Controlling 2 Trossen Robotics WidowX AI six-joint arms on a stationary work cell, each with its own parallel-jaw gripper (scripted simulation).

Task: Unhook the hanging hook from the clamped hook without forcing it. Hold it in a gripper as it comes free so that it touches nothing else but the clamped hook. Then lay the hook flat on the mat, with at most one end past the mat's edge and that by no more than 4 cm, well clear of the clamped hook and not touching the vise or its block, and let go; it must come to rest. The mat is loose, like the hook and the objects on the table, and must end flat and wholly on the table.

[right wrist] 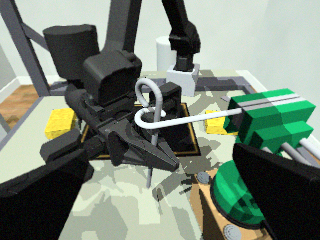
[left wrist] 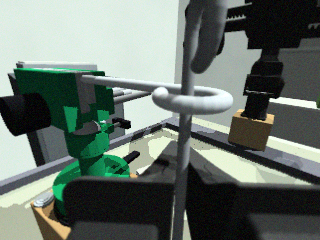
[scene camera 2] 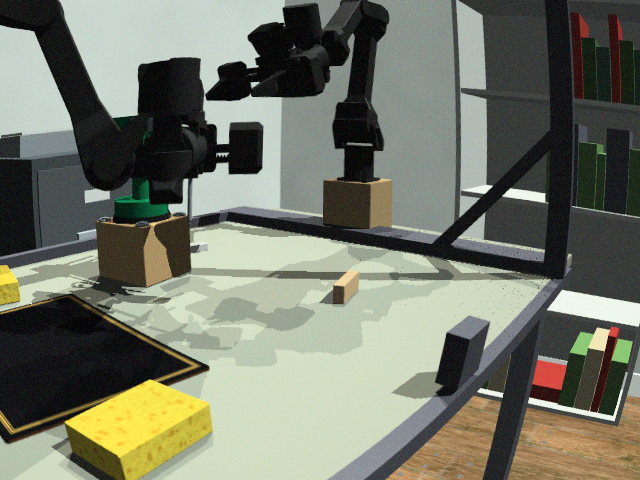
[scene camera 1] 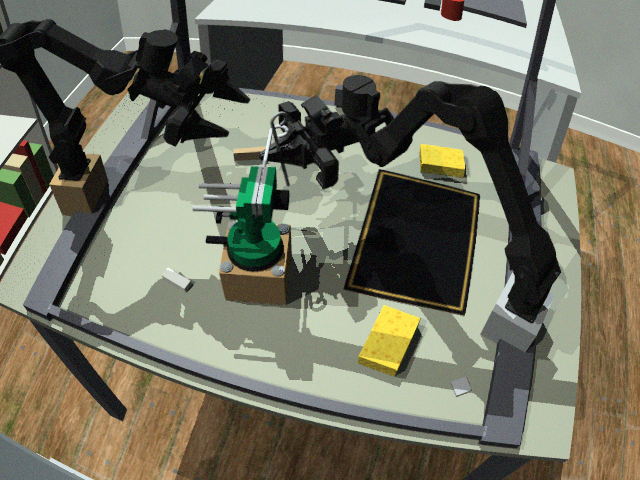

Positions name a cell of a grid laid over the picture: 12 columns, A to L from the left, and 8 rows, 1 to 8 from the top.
My left gripper shows in the right wrist view (G6), in the left wrist view (G5), in scene camera 2 (D3) and in scene camera 1 (E3). My right gripper shows in the right wrist view (G6), in the left wrist view (J2), in scene camera 2 (E2) and in scene camera 1 (E2).
